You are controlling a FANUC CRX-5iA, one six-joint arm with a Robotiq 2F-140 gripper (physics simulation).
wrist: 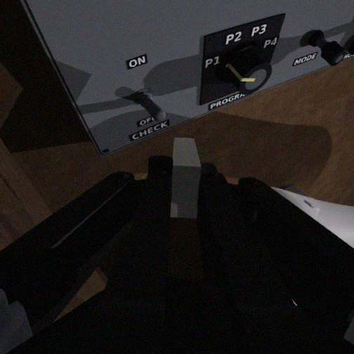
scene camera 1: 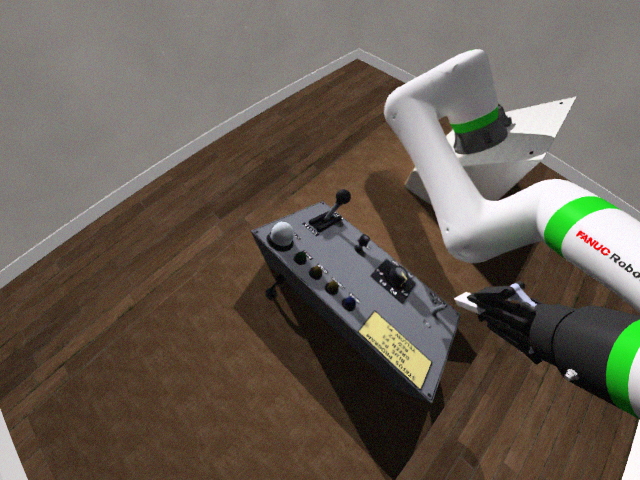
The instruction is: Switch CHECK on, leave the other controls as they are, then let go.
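Pixels of known places: gripper, fingertip midpoint: (scene camera 1: 461, 298); arm's base, link origin: (scene camera 1: 479, 141).
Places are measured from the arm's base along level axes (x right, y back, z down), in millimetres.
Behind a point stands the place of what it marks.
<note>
The CHECK toggle (scene camera 1: 438, 308) {x -185, y -491, z 62 mm} (wrist: 152, 107) is a small grey lever near the corner of the grey control panel (scene camera 1: 336, 254) {x 75, y -558, z 65 mm} (wrist: 107, 30). In the wrist view it leans toward OFF, away from the ON label. My gripper (scene camera 1: 464, 301) {x -193, y -472, z -7 mm} (wrist: 182, 156) is shut with nothing held; its pale fingertips are together. They are beside the panel's edge on the CHECK side, apart from the toggle. In the wrist view they show below and a little right of it.
The PROGRAM knob (scene camera 1: 399, 276) {x -72, y -495, z 61 mm} (wrist: 256, 78) has its yellow mark toward P1. The MODE switch (scene camera 1: 363, 240) {x 50, y -486, z 56 mm} (wrist: 331, 51) is beyond it. A black-knobbed lever (scene camera 1: 342, 196) {x 168, y -438, z 33 mm}, white dome (scene camera 1: 282, 234) {x 169, y -638, z -23 mm}, blue button (scene camera 1: 349, 302) {x -29, y -639, z 2 mm} and yellow label (scene camera 1: 397, 349) {x -159, y -638, z 20 mm} are on the panel.
</note>
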